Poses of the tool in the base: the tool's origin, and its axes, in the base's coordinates. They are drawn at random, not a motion.
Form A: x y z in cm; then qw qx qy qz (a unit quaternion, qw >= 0).
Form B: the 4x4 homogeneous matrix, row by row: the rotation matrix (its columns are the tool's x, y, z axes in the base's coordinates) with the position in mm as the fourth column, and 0 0 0 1 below. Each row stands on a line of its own. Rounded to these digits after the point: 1 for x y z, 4 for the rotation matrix.
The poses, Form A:
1: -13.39, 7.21, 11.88, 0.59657, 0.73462, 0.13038, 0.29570
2: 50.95, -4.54, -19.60, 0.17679, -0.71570, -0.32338, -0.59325
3: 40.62, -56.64, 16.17, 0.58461, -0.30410, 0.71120, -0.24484
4: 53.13, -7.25, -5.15, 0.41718, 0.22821, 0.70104, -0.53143
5: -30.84, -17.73, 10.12, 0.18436, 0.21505, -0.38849, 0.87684
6: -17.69, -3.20, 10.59, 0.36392, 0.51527, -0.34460, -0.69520
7: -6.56, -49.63, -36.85, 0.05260, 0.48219, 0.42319, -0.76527
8: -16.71, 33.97, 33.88, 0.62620, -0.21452, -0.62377, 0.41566
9: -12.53, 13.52, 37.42, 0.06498, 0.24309, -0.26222, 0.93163
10: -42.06, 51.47, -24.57, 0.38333, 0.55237, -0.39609, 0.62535
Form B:
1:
0.7911, -0.1613, 0.5900, -133.9
0.5444, -0.2542, -0.7994, 72.1
0.2789, 0.9536, -0.1133, 118.8
0, 0, 0, 1

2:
0.0870, 0.6726, 0.7348, 509.5
0.2531, -0.7283, 0.6367, -45.4
0.9635, 0.1306, -0.2336, -196.0
0, 0, 0, 1

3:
-0.1315, -0.1463, 0.9805, 406.2
-0.7188, 0.6952, 0.0073, -566.4
-0.6826, -0.7038, -0.1966, 161.7
0, 0, 0, 1

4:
-0.5478, 0.7634, 0.3424, 531.3
-0.1234, 0.3310, -0.9355, -72.5
-0.8275, -0.5547, -0.0871, -51.5
0, 0, 0, 1

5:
-0.8395, -0.4904, 0.2339, -308.4
0.1562, -0.6302, -0.7606, -177.3
0.5204, -0.6020, 0.6057, 101.2
0, 0, 0, 1

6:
-0.2041, 0.1509, -0.9673, -176.9
-0.8611, -0.4976, 0.1041, -32.0
-0.4656, 0.8542, 0.2315, 105.9
0, 0, 0, 1

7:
-0.5295, 0.4886, -0.6935, -65.6
0.3276, -0.6363, -0.6984, -496.3
-0.7825, -0.5970, 0.1768, -368.5
0, 0, 0, 1

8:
-0.1237, -0.2529, -0.9595, -167.1
0.7882, 0.5624, -0.2499, 339.7
0.6029, -0.7872, 0.1298, 338.8
0, 0, 0, 1

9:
-0.8734, -0.2486, 0.4189, -125.3
-0.0064, -0.8540, -0.5202, 135.2
0.4870, -0.4570, 0.7443, 374.2
0, 0, 0, 1

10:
-0.0959, -0.9170, 0.3872, -420.6
0.0419, -0.3923, -0.9189, 514.7
0.9945, -0.0719, 0.0760, -245.7
0, 0, 0, 1

